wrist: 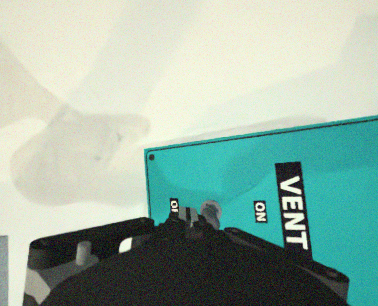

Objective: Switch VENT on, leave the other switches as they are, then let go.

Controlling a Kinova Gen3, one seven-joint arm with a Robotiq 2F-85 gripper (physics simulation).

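Frame: origin at the arm's base, x ahead, y left, z up, level; metres.
Seen in the pictures: gripper, fingertip midpoint: (pixel 185 219).
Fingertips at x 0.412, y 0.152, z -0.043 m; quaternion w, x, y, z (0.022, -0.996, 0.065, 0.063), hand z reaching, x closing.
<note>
Pixels of each thing's top centre, then the offset from my fingertips to it. "pt": a spot on its surface instead.
- VENT switch at a spot on its surface: (pixel 212 212) pt dx +0.022, dy +0.005, dz -0.005 m
- large VENT label at its top centre: (pixel 295 212) dx +0.088, dy +0.005, dz -0.006 m
- dark screw at its top centre: (pixel 151 157) dx -0.045, dy +0.053, dz -0.053 m
The VENT switch (pixel 212 212) is a small grey metal lever on a round collar, between its OFF label (pixel 174 205) on the left and its ON label (pixel 260 211) on the right. Its lower end is partly hidden by the gripper, so I cannot tell for sure which way it tilts. The large VENT label (pixel 292 206) is to the right of ON. My gripper (pixel 185 219) is shut and empty, its fingertips on the OFF side of the lever, very close to it; whether they touch is not clear. The OFF label is partly covered by the fingertips.
The teal switch panel (pixel 340 165) fills the lower right, with a thin dark border line and a dark screw (pixel 151 157) at its upper left corner. A pale surface with soft shadows lies above and left of it. A grey strip shows at the lower left edge.
</note>
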